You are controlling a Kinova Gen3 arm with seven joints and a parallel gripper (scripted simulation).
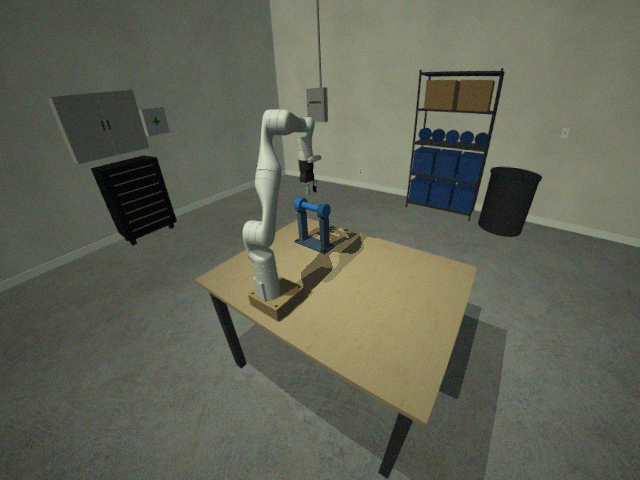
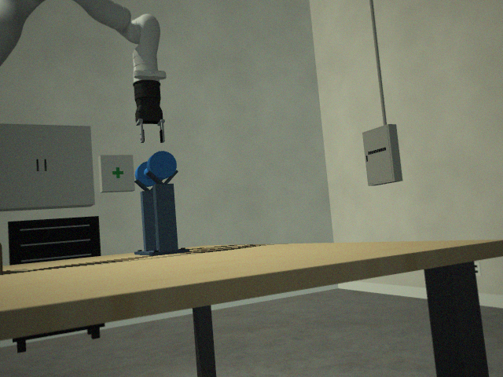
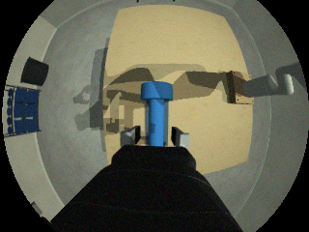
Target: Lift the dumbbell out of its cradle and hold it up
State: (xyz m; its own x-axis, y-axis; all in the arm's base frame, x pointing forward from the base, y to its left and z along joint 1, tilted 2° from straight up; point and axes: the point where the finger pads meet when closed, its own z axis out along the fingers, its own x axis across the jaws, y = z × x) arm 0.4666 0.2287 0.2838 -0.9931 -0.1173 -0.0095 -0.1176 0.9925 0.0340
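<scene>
The blue dumbbell is 10 cm below my hand. Round my hand: cradle: 23 cm below.
</scene>
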